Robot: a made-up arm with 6 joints. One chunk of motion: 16 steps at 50 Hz.
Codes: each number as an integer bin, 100 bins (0 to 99) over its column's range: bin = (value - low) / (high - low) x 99, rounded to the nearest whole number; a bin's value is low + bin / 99 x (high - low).
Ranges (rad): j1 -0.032..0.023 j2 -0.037..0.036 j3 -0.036..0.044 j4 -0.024..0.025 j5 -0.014..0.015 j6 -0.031..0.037
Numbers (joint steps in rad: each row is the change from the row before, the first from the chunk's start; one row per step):
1: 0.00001 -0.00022 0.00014 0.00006 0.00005 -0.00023
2: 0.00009 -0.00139 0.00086 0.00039 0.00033 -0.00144
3: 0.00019 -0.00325 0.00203 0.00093 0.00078 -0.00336
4: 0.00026 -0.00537 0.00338 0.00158 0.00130 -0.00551
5: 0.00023 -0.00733 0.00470 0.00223 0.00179 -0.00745
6: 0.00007 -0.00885 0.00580 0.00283 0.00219 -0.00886
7: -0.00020 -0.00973 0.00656 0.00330 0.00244 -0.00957
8: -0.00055 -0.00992 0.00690 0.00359 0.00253 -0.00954
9: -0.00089 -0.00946 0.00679 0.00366 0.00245 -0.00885
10: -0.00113 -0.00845 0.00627 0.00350 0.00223 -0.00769
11: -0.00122 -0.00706 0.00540 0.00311 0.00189 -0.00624
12: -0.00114 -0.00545 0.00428 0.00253 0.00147 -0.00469
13: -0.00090 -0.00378 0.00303 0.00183 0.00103 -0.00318
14: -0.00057 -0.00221 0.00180 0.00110 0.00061 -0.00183
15: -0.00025 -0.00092 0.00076 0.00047 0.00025 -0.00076
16: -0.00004 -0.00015 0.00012 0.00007 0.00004 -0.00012
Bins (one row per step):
1: 58 50 45 49 48 45
2: 58 48 46 49 49 43
3: 58 46 47 50 50 40
4: 58 43 49 52 52 37
5: 58 40 50 53 54 34
6: 58 38 52 54 55 32
7: 57 37 53 55 56 31
8: 57 37 53 56 56 31
9: 56 37 53 56 56 32
10: 56 39 52 56 55 34
11: 55 41 51 55 54 36
12: 56 43 50 54 53 38
13: 56 45 48 52 51 41
14: 57 47 47 51 50 42
15: 57 49 45 49 49 44
16: 58 50 45 49 48 45

